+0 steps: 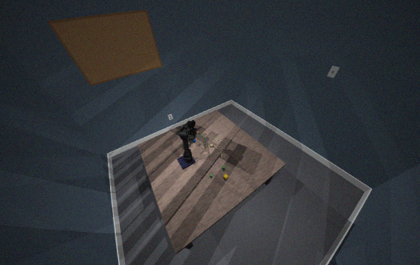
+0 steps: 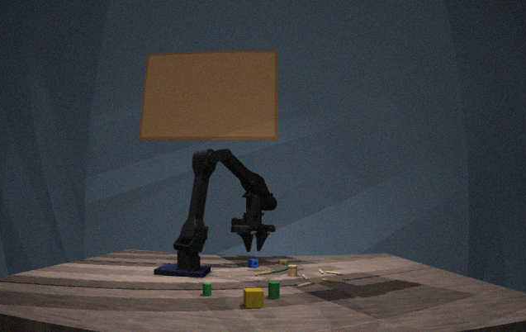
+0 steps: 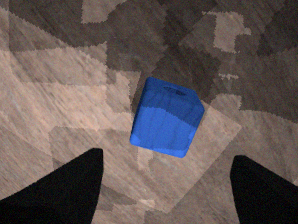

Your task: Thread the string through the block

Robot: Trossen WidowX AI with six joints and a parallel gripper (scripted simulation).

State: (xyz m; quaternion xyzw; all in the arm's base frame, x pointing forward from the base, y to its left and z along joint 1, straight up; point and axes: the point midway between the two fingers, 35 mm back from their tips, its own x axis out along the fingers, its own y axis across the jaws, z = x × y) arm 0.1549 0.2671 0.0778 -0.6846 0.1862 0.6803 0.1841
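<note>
The blue block lies 40 mm below my gripper tip. Also, from my gripper tip: thin wooden stick 80 mm ahead, 150 mm to the right, 60 mm below; tan wooden cylinder 170 mm ahead, 180 mm to the right, 40 mm below; round wooden button 90 mm ahead, 140 mm to the left, 50 mm below.
</note>
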